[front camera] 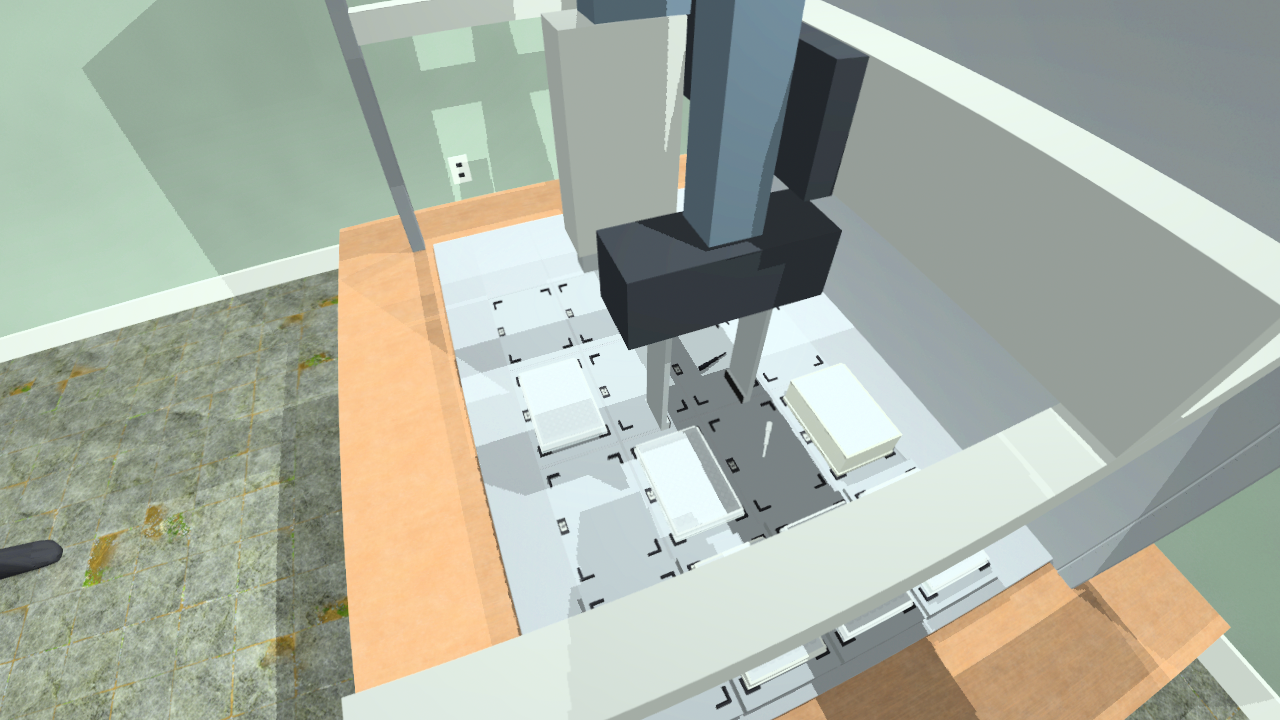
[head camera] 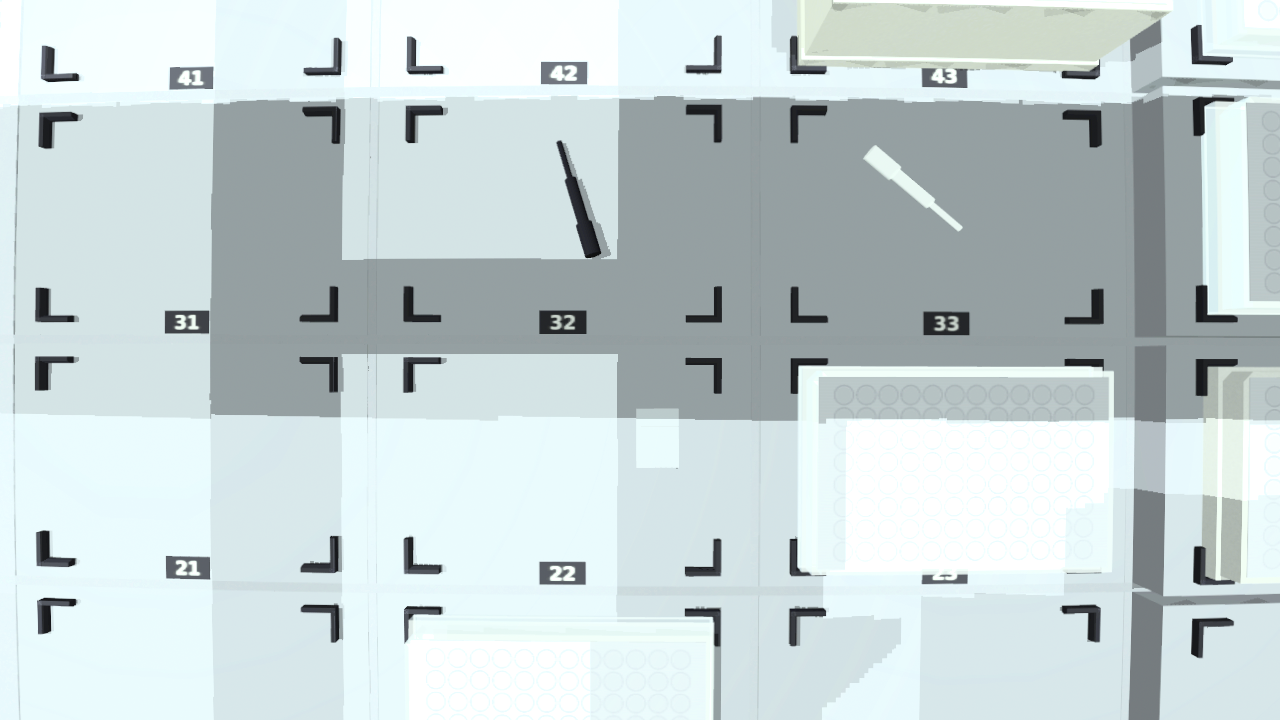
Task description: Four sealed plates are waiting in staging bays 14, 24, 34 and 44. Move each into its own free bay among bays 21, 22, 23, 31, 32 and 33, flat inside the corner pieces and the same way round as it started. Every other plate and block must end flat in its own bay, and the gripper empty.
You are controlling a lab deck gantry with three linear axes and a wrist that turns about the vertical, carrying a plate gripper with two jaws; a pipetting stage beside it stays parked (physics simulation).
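Pixels of known places: gripper, between the fingertips: (front camera: pixel 698 401); robot's base, origin of its link: (front camera: pixel 495 304).
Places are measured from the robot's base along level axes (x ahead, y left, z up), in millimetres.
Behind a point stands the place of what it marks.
Observation:
A sealed plate (front camera: pixel 687 481) {z 14, x 398, y 147 mm} (head camera: pixel 953 483) {z 14, x 387, y 146 mm} lies in bay 23, long side along the bay, and looks flat; its edges hide some corner pieces. My gripper (front camera: pixel 707 411) {z 160, x 392, y 150 mm} is open and empty, its jaws hanging past that plate in the front view; it does not show in the head view. In the head view, parts of a plate in bay 34 (head camera: pixel 1224 205) {z 22, x 494, y 257 mm}, a plate in bay 24 (head camera: pixel 1231 474) {z 24, x 494, y 151 mm} and a plate in bay 44 (head camera: pixel 1253 26) {z 29, x 500, y 326 mm} show at the right edge. The visible corner of bay 14 bears no plate. Bays 21, 22 and 31 hold no plate.
A tall cream block (front camera: pixel 844 416) {z 42, x 404, y 354 mm} (head camera: pixel 966 31) {z 25, x 387, y 323 mm} stands in bay 43. Another plate (front camera: pixel 562 402) {z 14, x 235, y 44 mm} (head camera: pixel 559 676) {z 14, x 229, y 67 mm} lies below bay 22 in the head view. A black stick (front camera: pixel 712 361) {z 4, x 236, y 261 mm} (head camera: pixel 580 201) {z 5, x 236, y 261 mm} lies in bay 32, a white stick (front camera: pixel 767 438) {z 5, x 377, y 268 mm} (head camera: pixel 913 188) {z 5, x 375, y 267 mm} in bay 33. A pale frame bar (front camera: pixel 716 591) {z 400, x 615, y 27 mm} crosses the front view.

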